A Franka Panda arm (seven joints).
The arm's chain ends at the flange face. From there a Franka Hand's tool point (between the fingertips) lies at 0.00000 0.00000 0.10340 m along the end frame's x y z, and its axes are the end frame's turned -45 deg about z.
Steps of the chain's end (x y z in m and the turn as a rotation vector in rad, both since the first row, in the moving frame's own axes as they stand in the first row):
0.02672 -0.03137 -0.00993 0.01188 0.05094 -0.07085
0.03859 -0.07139 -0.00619 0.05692 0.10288 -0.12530
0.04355 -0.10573 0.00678 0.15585 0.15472 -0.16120
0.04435 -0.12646 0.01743 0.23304 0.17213 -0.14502
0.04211 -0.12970 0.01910 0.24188 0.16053 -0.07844
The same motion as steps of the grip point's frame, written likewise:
0.04576 -0.00060 -0.01007 -0.02762 0.04442 -0.07085
0.08960 -0.02058 -0.00690 -0.03250 0.11300 -0.12530
0.12798 -0.04587 0.00430 0.00080 0.21961 -0.16120
0.14957 -0.06457 0.01313 0.04307 0.28650 -0.14502
0.15024 -0.06894 0.01478 0.05752 0.28455 -0.07844

